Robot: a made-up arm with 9 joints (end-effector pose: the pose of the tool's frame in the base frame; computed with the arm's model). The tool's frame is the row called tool.
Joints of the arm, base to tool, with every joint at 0 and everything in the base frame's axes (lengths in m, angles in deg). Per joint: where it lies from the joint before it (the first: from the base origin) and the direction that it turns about. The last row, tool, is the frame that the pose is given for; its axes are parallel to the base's.
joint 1: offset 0 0 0.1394 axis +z
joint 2: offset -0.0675 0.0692 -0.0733 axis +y
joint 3: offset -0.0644 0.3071 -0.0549 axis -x
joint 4: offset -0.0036 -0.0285 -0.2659 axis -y
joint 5: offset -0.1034 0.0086 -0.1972 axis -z
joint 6: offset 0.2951 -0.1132 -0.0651 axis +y
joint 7: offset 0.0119 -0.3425 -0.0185 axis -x
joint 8: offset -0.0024 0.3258 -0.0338 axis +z
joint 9: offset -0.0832 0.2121 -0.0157 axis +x
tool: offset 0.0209 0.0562 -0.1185
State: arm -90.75 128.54 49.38 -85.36 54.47 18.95 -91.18 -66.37 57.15
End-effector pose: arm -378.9 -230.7 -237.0 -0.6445 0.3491 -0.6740 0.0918
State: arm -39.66 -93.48 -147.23 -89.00 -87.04 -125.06 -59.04 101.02 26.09
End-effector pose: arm -207.7 576.0 -577.2 -0.5799 0.3744 0.0542 0.7215
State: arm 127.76 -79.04 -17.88 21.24 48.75 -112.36 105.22 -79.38 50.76
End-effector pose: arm 125.9 509.3 -364.3 0.2377 -0.1795 -0.9137 0.2766
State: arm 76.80 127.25 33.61 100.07 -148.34 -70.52 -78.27 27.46 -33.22
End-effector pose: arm -431.1 -226.3 50.4 -0.5543 -0.5778 -0.0954 0.5915
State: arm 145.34 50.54 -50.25 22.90 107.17 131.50 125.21 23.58 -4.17
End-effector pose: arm 288.6 -1293.8 655.1 0.1493 -0.7226 -0.6446 0.2002
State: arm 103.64 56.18 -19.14 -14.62 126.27 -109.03 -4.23 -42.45 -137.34
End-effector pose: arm -119.2 -787.8 103.6 0.5439 0.4904 0.6805 0.0250
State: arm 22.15 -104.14 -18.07 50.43 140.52 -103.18 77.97 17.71 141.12
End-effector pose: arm 1009.4 844.2 -67.2 -0.5940 0.5202 0.5834 0.1902
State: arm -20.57 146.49 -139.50 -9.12 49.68 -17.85 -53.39 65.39 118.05
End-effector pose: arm 514.3 491.4 265.0 0.1390 -0.7943 -0.5841 0.0928
